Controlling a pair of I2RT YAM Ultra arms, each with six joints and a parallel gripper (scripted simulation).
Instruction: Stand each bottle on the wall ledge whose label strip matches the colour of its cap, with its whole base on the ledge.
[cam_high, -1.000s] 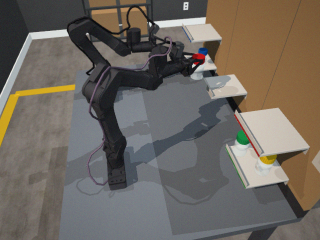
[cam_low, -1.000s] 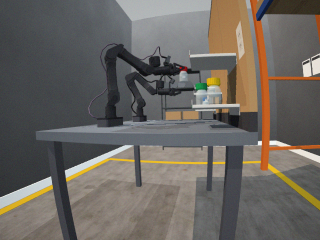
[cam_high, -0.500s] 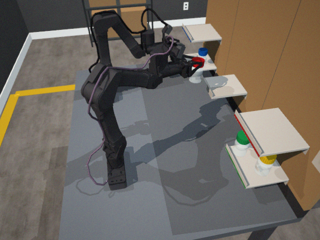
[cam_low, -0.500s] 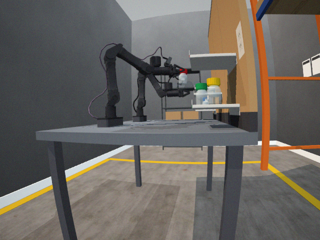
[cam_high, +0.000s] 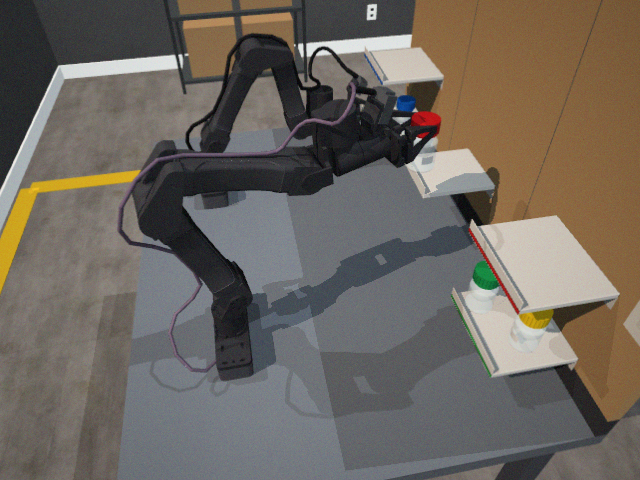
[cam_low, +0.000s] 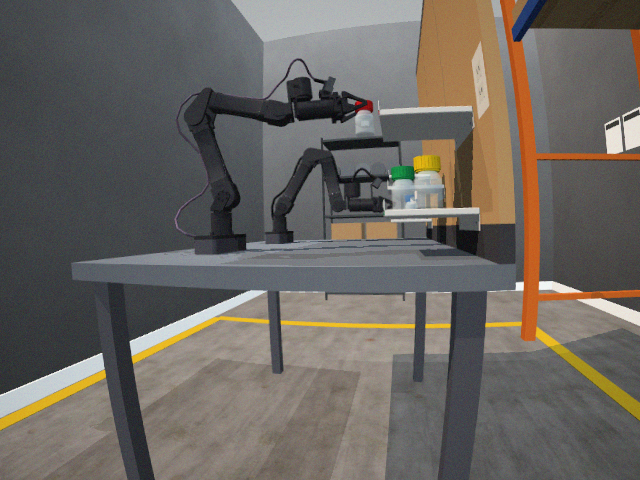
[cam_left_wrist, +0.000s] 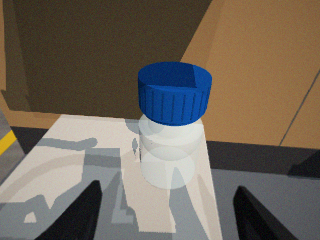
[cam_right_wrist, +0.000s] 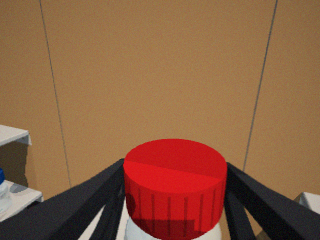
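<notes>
Right now my left hand is 8 cm short of the blue-capped bottle and 2 cm above it. Also, from my left hand: green-capped bottle (69 cm to the right, 2 cm below); then brown wall (16 cm ahead, 36 cm to the right, 29 cm above); then red-capped bottle (9 cm behind, 50 cm to the right, 22 cm above).
</notes>
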